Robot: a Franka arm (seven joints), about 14 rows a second.
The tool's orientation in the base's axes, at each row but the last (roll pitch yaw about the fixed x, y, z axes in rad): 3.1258, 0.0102, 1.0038; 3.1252, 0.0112, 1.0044; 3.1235, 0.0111, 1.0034; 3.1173, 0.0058, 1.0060; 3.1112, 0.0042, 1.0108; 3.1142, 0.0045, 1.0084; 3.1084, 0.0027, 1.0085; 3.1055, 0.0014, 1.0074; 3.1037, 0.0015, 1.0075; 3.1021, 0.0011, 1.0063
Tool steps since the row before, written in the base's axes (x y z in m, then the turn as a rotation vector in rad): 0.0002, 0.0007, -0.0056, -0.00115, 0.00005, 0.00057; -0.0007, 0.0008, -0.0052, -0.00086, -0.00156, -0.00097; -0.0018, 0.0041, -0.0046, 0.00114, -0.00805, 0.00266; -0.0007, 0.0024, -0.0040, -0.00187, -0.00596, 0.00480; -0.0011, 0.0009, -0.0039, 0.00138, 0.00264, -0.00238; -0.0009, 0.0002, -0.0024, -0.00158, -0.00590, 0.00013; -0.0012, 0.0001, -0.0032, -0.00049, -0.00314, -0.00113; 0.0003, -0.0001, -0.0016, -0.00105, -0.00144, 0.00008; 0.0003, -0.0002, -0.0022, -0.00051, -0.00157, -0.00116; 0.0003, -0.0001, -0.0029, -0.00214, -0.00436, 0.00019
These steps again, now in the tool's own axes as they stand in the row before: 0.0008, -0.0003, 0.0056, -0.00058, -0.00099, -0.00058; 0.0004, -0.0011, 0.0052, -0.00177, 0.00010, 0.00099; 0.0025, -0.0038, 0.0045, -0.00621, 0.00533, -0.00250; 0.0017, -0.0020, 0.0039, -0.00606, 0.00173, -0.00472; 0.0002, -0.0015, 0.0039, 0.00298, -0.00030, 0.00236; -0.0003, -0.0009, 0.0024, -0.00583, 0.00181, -0.00005; -0.0005, -0.0012, 0.0032, -0.00291, 0.00122, 0.00118; 0.0001, 0.0002, 0.0016, -0.00178, -0.00012, -0.00008; 0.0000, 0.0003, 0.0022, -0.00160, 0.00036, 0.00118; 0.0001, 0.0002, 0.0029, -0.00483, 0.00053, -0.00016
